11 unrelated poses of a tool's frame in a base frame.
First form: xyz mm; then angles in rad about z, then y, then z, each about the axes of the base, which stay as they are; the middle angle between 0 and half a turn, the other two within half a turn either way.
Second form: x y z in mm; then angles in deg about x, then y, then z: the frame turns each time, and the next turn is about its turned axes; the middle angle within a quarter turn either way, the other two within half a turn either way. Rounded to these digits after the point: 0 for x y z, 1 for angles.
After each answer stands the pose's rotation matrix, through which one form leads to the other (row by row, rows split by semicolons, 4 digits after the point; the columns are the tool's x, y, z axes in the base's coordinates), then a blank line. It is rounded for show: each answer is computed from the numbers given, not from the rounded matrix.
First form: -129, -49, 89, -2.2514, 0.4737, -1.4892
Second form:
-129, -49, 89, 27.1, 2.1, 145.2
-0.8202 -0.5708 0.0372; 0.4948 -0.7406 -0.4547; 0.2871 -0.3545 0.8899

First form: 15, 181, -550, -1.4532, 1.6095, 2.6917
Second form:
15, 181, -550, -95.1, -64.1, 2.2
0.4360 -0.0164 -0.8998; 0.8923 -0.1224 0.4345; -0.1172 -0.9923 -0.0387

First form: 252, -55, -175, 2.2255, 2.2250, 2.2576
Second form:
252, -55, -175, -134.8, -30.2, -169.0
-0.8483 0.1648 -0.5032; -0.2164 0.7594 0.6136; 0.4832 0.6295 -0.6085

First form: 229, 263, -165, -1.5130, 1.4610, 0.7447
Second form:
229, 263, -165, -80.8, 47.0, -3.5
0.6813 0.0413 0.7309; -0.7298 0.1166 0.6737; -0.0574 -0.9923 0.1096

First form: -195, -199, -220, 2.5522, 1.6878, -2.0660
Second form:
-195, -199, -220, 97.6, -28.2, 59.8
0.4430 -0.7623 -0.4720; -0.3495 0.3379 -0.8739; 0.8256 0.5521 -0.1167

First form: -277, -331, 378, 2.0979, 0.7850, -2.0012
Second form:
-277, -331, 378, 42.2, -17.2, 12.2
0.9339 -0.2021 -0.2949; -0.0372 0.7655 -0.6424; 0.3556 0.6109 0.7074

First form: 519, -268, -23, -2.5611, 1.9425, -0.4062
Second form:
519, -268, -23, 134.6, 58.9, 83.1
0.0623 -0.5134 0.8559; -0.6238 -0.6894 -0.3681; 0.7791 -0.5110 -0.3632

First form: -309, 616, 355, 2.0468, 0.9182, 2.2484
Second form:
-309, 616, 355, -45.5, -29.9, -126.7
-0.5180 0.6954 -0.4981; -0.7740 -0.1332 0.6190; 0.3641 0.7062 0.6073

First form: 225, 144, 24, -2.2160, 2.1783, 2.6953
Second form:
225, 144, 24, -148.2, -47.8, -87.0
0.0352 0.6710 -0.7407; 0.8689 0.3456 0.3544; 0.4938 -0.6560 -0.5708

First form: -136, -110, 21, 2.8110, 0.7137, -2.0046
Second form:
-136, -110, 21, 38.2, -16.0, 51.8
0.5951 -0.7551 -0.2752; 0.5123 0.6202 -0.5940; 0.6192 0.2125 0.7559

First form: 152, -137, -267, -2.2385, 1.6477, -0.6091
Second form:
152, -137, -267, 97.7, 54.9, 135.5
-0.4102 -0.4037 0.8177; -0.6712 -0.4733 -0.5704; 0.6174 -0.7829 -0.0768

